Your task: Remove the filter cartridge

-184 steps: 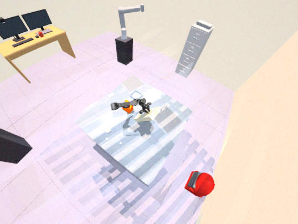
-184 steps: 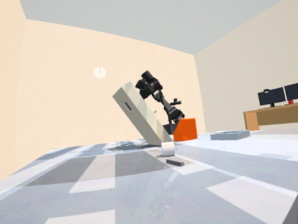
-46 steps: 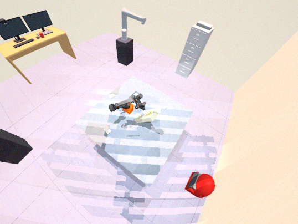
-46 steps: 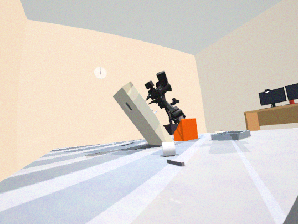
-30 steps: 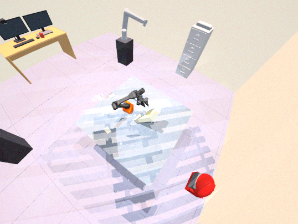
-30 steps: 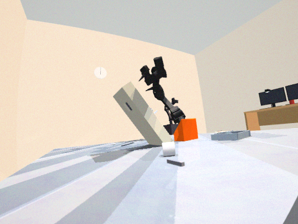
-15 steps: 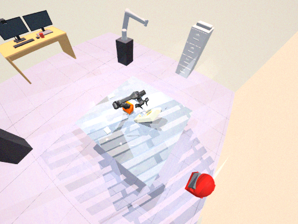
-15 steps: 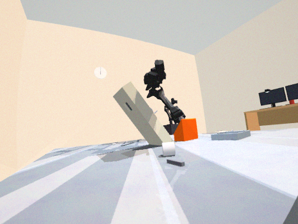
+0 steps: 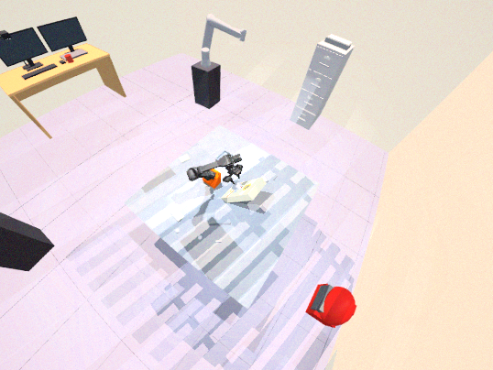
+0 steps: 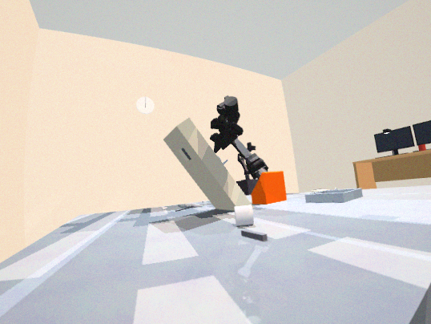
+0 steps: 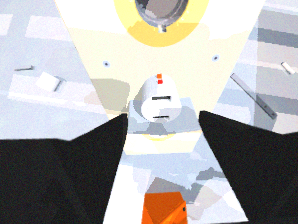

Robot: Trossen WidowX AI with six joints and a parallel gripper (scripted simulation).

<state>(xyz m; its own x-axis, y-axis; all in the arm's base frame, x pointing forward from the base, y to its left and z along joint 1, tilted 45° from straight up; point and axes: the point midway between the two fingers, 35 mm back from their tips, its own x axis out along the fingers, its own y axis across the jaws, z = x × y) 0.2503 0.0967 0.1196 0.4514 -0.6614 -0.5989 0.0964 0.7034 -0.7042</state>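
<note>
My gripper tip is now 20 mm short of the filter cartridge and 40 mm above it. From my gripper tip the other things lie so: beige service panel: 60 mm ahead, 10 mm to the right, 60 mm below; shallow grey tray: 300 mm behind, 300 mm to the left, 230 mm below.
</note>
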